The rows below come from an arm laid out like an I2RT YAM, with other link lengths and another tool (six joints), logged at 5 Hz.
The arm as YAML. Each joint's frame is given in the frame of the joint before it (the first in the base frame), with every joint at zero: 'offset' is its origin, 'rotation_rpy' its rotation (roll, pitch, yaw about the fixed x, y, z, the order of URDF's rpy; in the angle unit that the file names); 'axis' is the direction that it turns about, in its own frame. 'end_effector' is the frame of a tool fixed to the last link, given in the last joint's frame.
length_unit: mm
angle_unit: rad
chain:
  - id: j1
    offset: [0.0, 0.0, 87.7]
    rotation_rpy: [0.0, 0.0, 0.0]
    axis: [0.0, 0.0, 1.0]
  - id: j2
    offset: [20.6, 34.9, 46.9]
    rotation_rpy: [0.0, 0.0, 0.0]
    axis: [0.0, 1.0, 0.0]
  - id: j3
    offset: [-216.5, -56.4, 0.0]
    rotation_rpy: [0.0, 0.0, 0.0]
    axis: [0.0, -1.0, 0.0]
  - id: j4
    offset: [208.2, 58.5, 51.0]
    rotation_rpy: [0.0, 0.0, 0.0]
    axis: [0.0, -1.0, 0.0]
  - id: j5
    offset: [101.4, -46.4, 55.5]
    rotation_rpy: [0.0, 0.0, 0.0]
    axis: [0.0, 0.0, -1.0]
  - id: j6
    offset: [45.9, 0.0, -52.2]
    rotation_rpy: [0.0, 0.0, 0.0]
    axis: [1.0, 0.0, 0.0]
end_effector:
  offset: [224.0, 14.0, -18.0]
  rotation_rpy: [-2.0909, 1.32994, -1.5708]
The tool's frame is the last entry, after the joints.
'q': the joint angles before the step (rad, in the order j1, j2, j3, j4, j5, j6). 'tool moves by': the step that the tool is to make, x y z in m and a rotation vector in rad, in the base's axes. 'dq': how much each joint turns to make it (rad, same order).
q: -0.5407 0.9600 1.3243 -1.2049 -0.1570 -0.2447
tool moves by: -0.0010 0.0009 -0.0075 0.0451 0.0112 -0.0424
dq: -0.0001 0.0144 -0.0084 -0.0016 0.0030 0.0541
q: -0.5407 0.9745 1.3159 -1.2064 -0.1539 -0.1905
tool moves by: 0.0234 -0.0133 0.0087 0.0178 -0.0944 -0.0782
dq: 0.0025 -0.0247 -0.0781 0.1408 0.0083 0.1036
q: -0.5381 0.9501 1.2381 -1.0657 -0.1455 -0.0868
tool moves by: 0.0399 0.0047 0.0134 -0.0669 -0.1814 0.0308
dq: 0.0790 -0.1444 -0.2562 0.3103 0.0197 0.0523
